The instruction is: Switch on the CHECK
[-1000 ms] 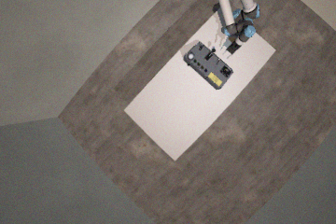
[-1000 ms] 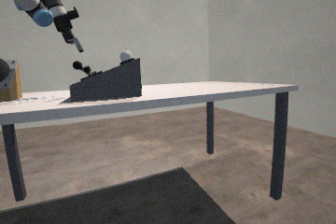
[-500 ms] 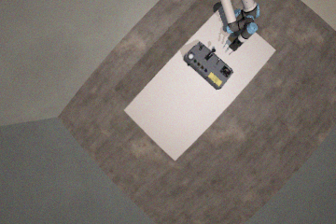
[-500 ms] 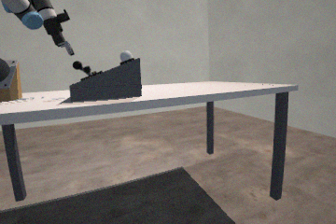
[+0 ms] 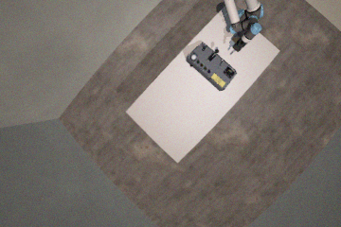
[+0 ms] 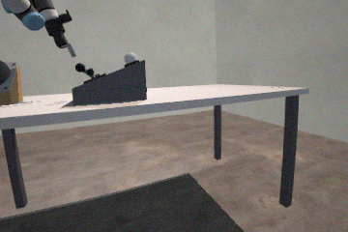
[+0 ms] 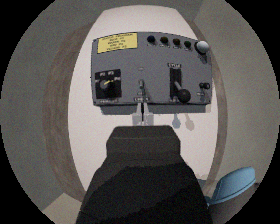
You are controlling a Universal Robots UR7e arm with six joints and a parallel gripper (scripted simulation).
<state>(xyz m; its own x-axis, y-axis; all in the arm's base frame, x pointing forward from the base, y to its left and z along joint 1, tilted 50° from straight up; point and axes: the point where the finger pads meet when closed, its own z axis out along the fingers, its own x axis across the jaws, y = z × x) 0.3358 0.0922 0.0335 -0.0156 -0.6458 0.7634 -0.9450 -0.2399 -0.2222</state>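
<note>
The CHECK toggle lies 10 cm ahead of my hand and 12 cm below it. Round my hand: dark grey wedge-shaped console: 13 cm ahead, 7 cm to the right, 14 cm below; then black ball-ended lever: 7 cm ahead, 12 cm to the right, 11 cm below; then rotary dial: 11 cm ahead, 11 cm to the left, 12 cm below.
</note>
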